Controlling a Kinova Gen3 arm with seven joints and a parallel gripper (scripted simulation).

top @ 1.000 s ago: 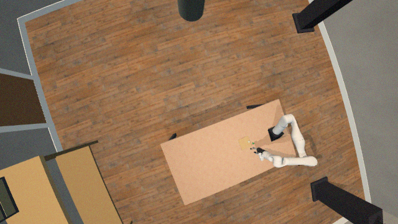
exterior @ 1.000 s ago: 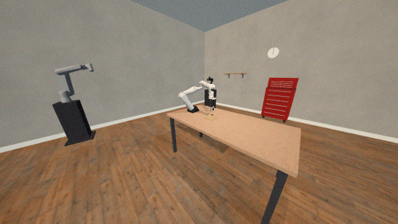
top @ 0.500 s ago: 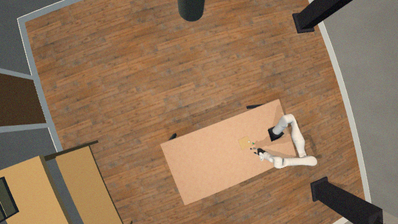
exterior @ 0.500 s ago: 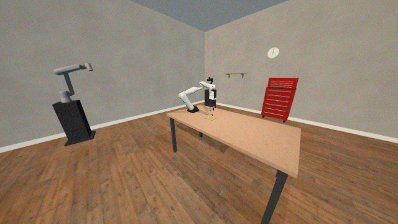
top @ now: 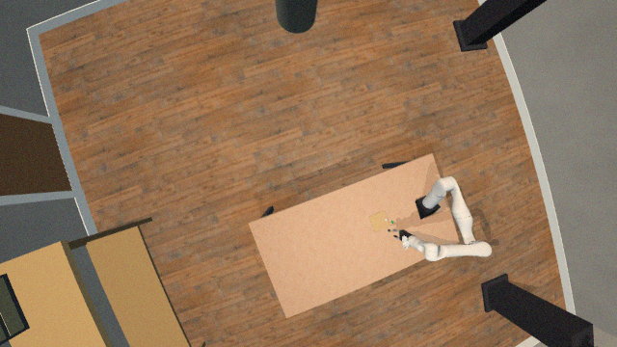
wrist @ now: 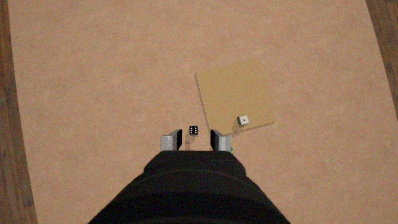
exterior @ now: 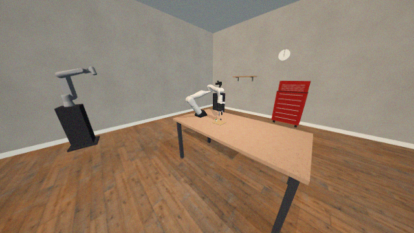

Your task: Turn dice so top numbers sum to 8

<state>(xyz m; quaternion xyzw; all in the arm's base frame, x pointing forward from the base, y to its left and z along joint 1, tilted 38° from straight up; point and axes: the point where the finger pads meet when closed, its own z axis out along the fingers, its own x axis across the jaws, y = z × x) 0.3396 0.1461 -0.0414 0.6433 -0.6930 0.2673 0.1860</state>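
The black die is 80 mm below my hand and 10 mm to the left of it. From my hand the other things lie so: green die: 80 mm below, 60 mm to the right, 40 mm behind; then tan mat: 90 mm to the right, 90 mm below, 60 mm ahead; then white die: 90 mm to the right, 80 mm below, 10 mm ahead.
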